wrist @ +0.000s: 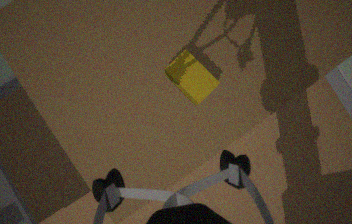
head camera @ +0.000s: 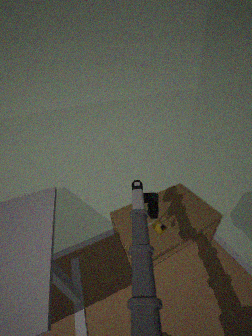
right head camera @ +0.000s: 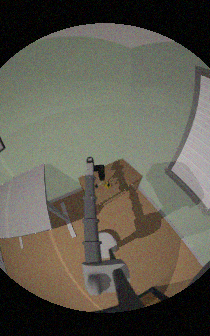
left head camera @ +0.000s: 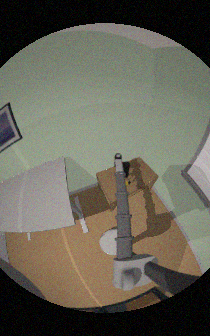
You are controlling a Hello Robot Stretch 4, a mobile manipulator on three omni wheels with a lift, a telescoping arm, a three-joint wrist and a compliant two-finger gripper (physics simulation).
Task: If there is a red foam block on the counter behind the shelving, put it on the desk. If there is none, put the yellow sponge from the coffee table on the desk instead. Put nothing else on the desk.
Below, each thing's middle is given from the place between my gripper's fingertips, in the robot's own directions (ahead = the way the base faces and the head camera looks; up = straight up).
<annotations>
The yellow sponge point(wrist: 186, 72) is 150 mm ahead of my hand, 70 mm to the right of it and 200 mm below it.
</annotations>
